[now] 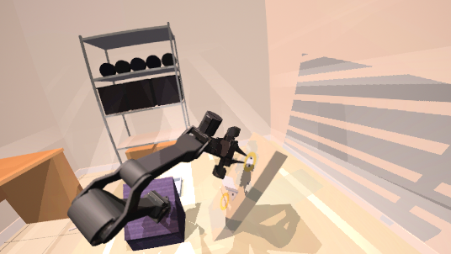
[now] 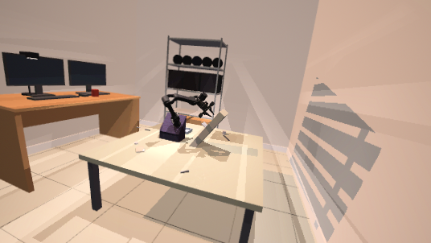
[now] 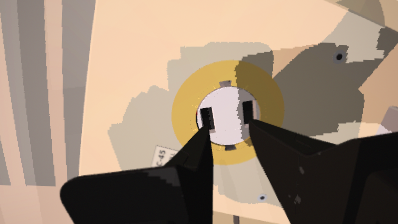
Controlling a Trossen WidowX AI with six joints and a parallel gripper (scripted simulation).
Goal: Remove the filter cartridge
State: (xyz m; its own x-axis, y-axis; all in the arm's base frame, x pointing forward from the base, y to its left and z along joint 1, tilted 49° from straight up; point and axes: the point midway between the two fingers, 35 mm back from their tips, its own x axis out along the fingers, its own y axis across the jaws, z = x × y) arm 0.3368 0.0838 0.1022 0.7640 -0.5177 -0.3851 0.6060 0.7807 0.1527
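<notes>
Now: gripper tip 3 cm short of the round filter cartridge and 3 cm above it.
</notes>
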